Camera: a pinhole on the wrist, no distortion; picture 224 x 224 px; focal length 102.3 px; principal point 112.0 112.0 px. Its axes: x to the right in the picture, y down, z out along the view. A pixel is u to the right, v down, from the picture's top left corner.
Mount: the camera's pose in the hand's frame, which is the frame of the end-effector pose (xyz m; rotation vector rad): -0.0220 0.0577 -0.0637 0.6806 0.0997 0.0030
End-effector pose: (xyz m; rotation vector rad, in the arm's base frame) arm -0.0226 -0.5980 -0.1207 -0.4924 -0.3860 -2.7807
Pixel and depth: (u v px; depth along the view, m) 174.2 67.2 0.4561
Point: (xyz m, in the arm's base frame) -0.3657 -0.2786 0.0331
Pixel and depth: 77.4 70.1 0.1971
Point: 0.0125 -0.4465 -0.1351
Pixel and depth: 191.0 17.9 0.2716
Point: -0.3130 -0.3789 -0.1350
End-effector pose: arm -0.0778 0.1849 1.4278 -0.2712 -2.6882 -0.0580
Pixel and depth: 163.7 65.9 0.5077
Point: -0.4736 -0.1734 1.3996
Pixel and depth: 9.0 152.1 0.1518
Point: 0.0191 0.1681 1.2654
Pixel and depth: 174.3 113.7 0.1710
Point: -0.1985 0.1647 1.4147
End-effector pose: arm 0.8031 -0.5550 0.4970 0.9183 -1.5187 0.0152
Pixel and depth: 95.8 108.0 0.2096
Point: 0.7629 -0.6410 0.4068
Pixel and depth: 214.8 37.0 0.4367
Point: 1.0725 -1.1104 0.6423
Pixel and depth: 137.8 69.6 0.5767
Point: 0.9038 -1.0852 0.3539
